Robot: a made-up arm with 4 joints. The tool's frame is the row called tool.
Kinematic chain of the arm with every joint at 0, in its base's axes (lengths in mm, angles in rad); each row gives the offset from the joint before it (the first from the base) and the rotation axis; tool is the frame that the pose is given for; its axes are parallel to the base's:
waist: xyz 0 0 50 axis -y
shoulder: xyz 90 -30 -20 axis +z
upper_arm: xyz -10 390 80 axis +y
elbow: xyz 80 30 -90 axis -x
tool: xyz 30 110 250
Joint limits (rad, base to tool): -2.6..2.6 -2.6..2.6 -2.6..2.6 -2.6..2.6
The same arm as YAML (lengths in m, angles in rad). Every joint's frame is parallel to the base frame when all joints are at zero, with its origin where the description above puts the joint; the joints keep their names.
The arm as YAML. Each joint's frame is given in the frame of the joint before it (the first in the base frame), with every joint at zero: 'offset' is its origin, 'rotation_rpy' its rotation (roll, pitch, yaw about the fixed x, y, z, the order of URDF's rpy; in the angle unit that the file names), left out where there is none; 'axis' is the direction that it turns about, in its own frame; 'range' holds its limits. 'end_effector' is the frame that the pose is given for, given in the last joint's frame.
length_unit: m
angle_unit: rad
chain:
  - id: waist
    offset: [0.0, 0.0, 0.05]
    axis: "-y"
    range: [-2.6, 2.6]
  - id: shoulder
    offset: [0.09, -0.03, -0.02]
    axis: "+z"
    range: [-2.6, 2.6]
  - id: upper_arm
    offset: [-0.01, 0.39, 0.08]
    axis: "+y"
    range: [-2.6, 2.6]
  - id: elbow
    offset: [0.08, 0.03, -0.09]
    axis: "-x"
    range: [-2.6, 2.6]
end_effector:
  offset: [0.03, 0.11, 0.25]

